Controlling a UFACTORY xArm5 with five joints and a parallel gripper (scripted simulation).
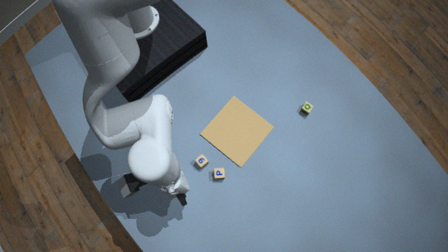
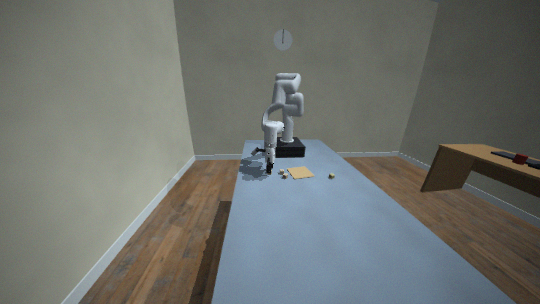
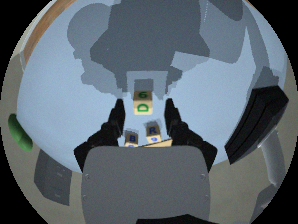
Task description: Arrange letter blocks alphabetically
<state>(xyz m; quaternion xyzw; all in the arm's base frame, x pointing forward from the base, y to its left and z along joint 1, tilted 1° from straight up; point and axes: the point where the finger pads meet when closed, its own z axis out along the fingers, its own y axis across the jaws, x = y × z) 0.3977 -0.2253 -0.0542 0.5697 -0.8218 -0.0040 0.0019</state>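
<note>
The block is 3 cm below my hand. From my hand the other things lie so: tan mat 2 cm ahead, 20 cm to the left, 4 cm below.
</note>
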